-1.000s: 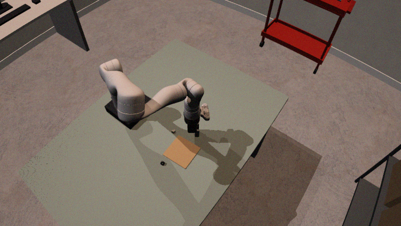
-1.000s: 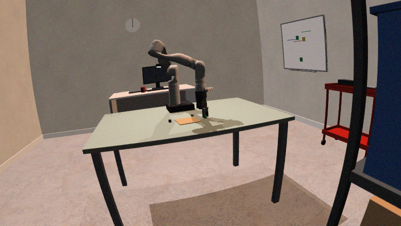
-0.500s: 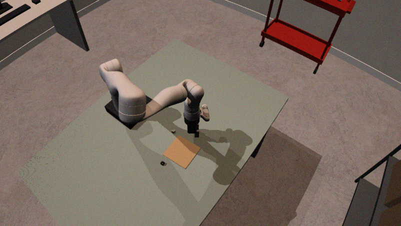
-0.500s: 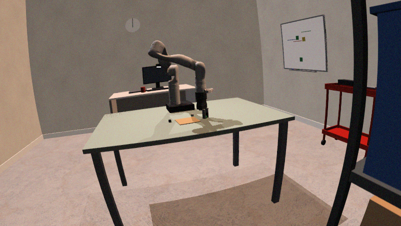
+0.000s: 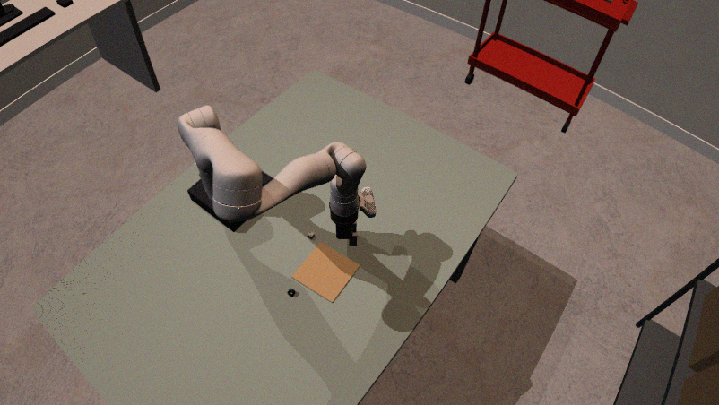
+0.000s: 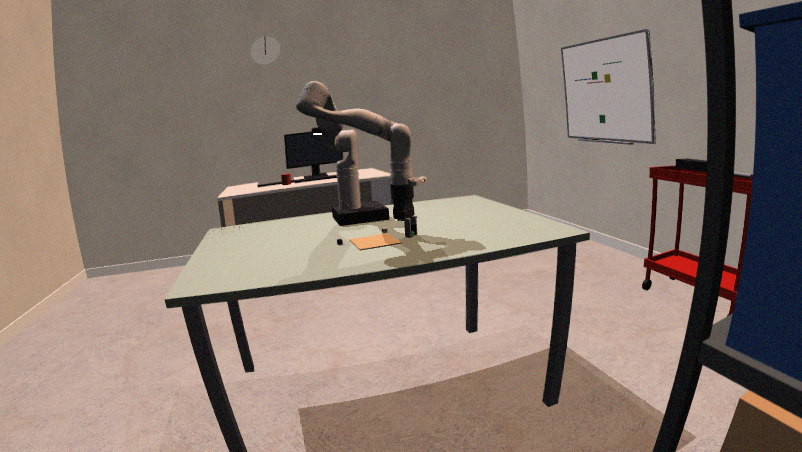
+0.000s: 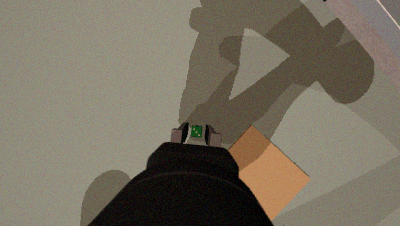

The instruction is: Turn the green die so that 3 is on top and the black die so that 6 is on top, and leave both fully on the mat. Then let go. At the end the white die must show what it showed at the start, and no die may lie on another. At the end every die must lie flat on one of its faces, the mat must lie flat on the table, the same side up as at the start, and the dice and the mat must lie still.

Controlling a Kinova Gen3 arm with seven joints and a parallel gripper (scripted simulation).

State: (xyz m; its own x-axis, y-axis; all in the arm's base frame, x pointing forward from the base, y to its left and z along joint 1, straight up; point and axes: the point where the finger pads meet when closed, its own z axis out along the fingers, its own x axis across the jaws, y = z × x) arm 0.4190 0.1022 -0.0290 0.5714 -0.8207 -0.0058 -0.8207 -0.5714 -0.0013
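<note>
The green die lies 10 mm below my hand. Also, from my hand: white die (110 mm behind, 60 mm to the right, 10 mm below); black die (240 mm to the right, 50 mm behind, 10 mm below); orange mat (130 mm to the right, 20 mm below, 10 mm behind).
</note>
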